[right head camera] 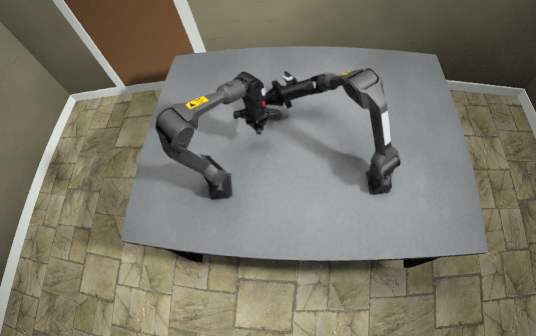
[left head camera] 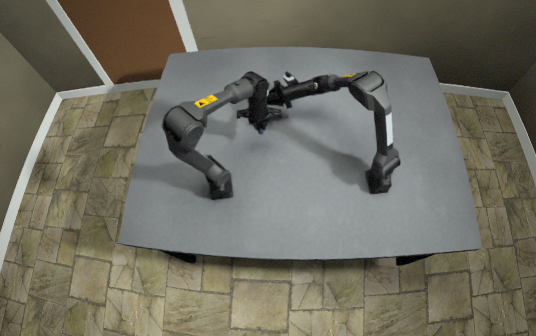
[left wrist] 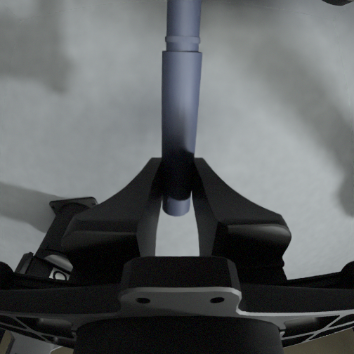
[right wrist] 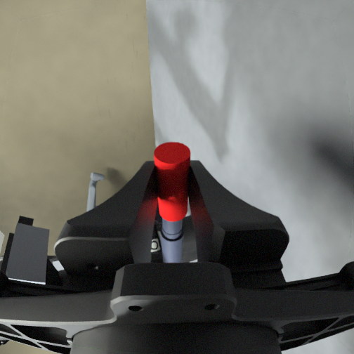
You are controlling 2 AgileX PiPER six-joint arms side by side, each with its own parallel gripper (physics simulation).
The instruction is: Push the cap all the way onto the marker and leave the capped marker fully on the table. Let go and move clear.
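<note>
The blue-grey marker [left wrist: 181,95] [right wrist: 172,250] is held above the table by my left gripper [left wrist: 176,171] [right head camera: 258,129], which is shut on it. The red cap [right wrist: 172,185] [right head camera: 263,103] is held by my right gripper [right wrist: 172,174], shut on it. In the right wrist view the cap is in line with the marker. Its near end covers the marker's nib, and a short narrower neck and a dark ring show between cap and barrel. The cap does not show in the left wrist view. In the head views the arms hide most of both.
The two arms meet close together over the upper left-middle of the grey table [left head camera: 300,220] [right head camera: 300,220]. The right gripper's body lies close beside the left arm's wrist. The table's far edge lies behind them, with a wall and a brown door [left head camera: 130,35] beyond.
</note>
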